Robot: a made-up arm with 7 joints. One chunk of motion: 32 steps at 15 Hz.
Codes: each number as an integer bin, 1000 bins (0 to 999) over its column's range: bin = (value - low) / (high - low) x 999, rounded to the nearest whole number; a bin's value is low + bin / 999 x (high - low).
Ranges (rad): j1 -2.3..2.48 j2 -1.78..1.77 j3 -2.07..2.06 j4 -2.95..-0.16 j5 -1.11..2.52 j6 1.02..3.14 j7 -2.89..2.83
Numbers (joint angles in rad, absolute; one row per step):
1: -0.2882 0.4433 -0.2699 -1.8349 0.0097 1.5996 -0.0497
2: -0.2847 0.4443 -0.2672 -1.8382 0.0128 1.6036 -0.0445
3: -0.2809 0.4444 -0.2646 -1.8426 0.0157 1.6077 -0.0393
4: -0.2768 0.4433 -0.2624 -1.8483 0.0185 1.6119 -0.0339
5: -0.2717 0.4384 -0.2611 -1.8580 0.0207 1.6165 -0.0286
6: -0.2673 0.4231 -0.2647 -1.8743 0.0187 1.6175 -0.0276
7: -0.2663 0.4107 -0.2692 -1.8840 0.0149 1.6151 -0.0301
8: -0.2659 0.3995 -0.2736 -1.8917 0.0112 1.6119 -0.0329
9: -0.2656 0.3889 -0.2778 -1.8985 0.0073 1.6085 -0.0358
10: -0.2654 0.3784 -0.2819 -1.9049 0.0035 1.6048 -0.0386
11: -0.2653 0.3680 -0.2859 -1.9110 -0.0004 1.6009 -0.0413
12: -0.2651 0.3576 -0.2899 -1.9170 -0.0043 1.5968 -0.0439
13: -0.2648 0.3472 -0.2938 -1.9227 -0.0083 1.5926 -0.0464
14: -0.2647 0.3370 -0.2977 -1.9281 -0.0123 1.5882 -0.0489
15: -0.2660 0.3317 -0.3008 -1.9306 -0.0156 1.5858 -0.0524
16: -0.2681 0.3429 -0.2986 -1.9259 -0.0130 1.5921 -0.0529
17: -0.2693 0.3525 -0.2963 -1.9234 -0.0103 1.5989 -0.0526
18: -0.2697 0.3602 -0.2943 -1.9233 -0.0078 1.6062 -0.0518
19: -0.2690 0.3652 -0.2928 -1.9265 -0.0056 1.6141 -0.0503
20: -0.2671 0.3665 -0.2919 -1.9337 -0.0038 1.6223 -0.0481
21: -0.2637 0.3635 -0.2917 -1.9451 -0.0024 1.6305 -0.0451
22: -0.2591 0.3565 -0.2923 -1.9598 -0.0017 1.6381 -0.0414
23: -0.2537 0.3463 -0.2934 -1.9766 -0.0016 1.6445 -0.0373
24: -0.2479 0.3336 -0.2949 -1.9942 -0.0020 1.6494 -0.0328
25: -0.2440 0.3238 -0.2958 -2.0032 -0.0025 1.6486 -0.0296
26: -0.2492 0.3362 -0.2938 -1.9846 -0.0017 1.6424 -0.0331
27: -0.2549 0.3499 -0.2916 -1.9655 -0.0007 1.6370 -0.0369
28: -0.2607 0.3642 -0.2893 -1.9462 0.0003 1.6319 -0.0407
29: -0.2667 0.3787 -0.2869 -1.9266 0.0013 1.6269 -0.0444
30: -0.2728 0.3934 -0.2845 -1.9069 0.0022 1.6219 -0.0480
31: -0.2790 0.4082 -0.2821 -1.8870 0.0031 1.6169 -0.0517
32: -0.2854 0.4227 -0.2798 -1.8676 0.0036 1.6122 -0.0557
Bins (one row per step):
1: 420 626 435 399 308 273 496
2: 421 626 436 398 309 275 497
3: 422 626 437 397 310 277 498
4: 423 626 437 394 311 279 499
5: 424 624 438 391 311 281 500
6: 425 620 437 385 311 282 500
7: 425 616 436 382 310 280 499
8: 425 613 435 379 309 279 499
9: 425 610 434 377 307 277 498
10: 425 607 433 374 306 276 498
11: 425 604 432 372 305 274 498
12: 425 602 431 370 304 272 497
13: 425 599 430 368 303 270 497
14: 425 596 429 366 302 268 496
15: 425 594 428 365 301 267 496
16: 425 597 428 367 302 270 496
17: 424 600 429 368 303 273 496
18: 424 602 430 368 303 276 496
19: 424 604 430 366 304 280 496
20: 425 604 430 364 304 284 496
21: 426 603 430 360 305 288 497
22: 427 601 430 355 305 291 498
23: 428 598 430 349 305 294 498
24: 429 595 429 342 305 297 499
25: 430 592 429 339 305 296 500
26: 429 596 430 346 305 293 499
27: 427 599 430 353 305 291 498
28: 426 603 431 359 306 288 498
29: 425 607 431 366 306 286 497
30: 424 612 432 373 306 284 496
31: 422 616 432 381 306 281 496
32: 421 620 433 388 306 279 495

